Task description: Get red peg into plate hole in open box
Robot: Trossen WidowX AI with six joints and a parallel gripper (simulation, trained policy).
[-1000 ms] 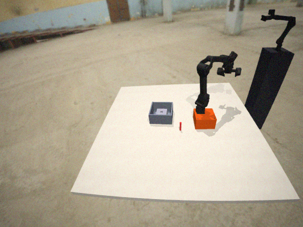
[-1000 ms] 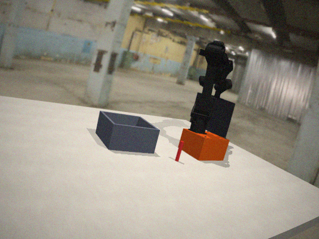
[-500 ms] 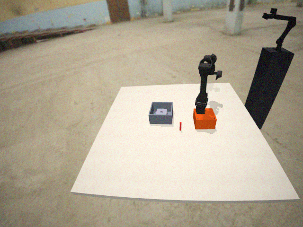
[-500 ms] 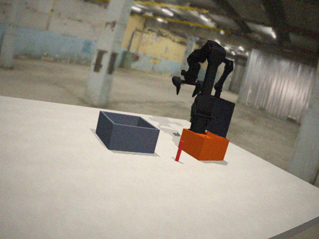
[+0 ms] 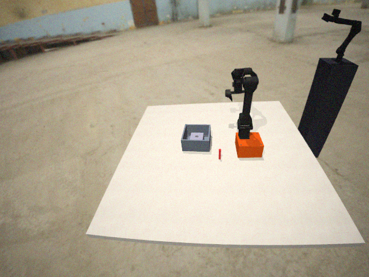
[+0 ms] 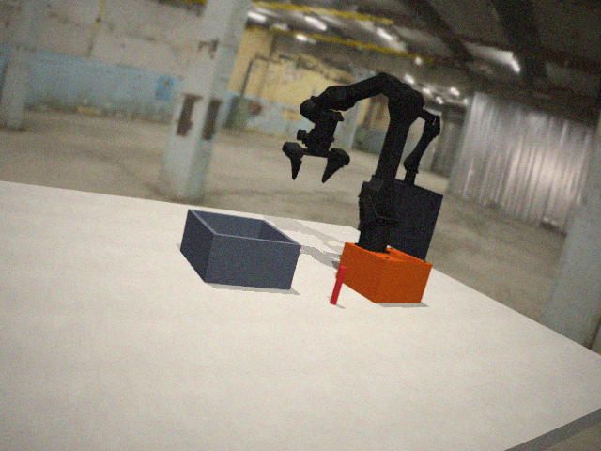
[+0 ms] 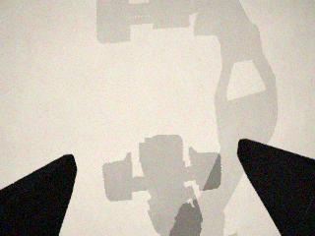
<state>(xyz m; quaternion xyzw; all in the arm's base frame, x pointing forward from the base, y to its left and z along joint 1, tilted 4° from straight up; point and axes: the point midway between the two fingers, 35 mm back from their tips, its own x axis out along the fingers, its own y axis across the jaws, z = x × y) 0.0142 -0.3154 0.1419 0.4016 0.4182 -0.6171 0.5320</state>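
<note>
My gripper tip is 15 cm short of the red peg, 45 cm to the right of it and 14 cm above it. Also, from my gripper tip: plate (31 cm ahead, 29 cm to the left, 14 cm below); then grey box (31 cm ahead, 29 cm to the left, 15 cm below).
</note>
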